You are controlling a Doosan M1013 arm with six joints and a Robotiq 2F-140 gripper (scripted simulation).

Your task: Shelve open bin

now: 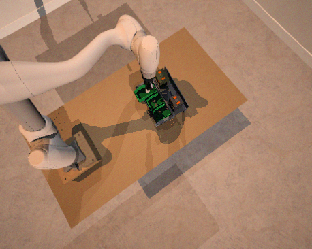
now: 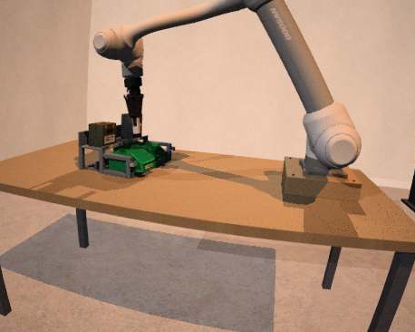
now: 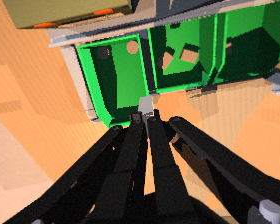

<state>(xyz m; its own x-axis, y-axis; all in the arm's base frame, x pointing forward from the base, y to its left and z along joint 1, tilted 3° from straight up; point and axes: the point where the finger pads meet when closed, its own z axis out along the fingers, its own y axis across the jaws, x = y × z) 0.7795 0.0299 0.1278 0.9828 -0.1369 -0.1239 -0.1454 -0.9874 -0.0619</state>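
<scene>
My gripper is now 60 mm past the shelf lip, 60 mm to the left of it and 180 mm above it.
</scene>
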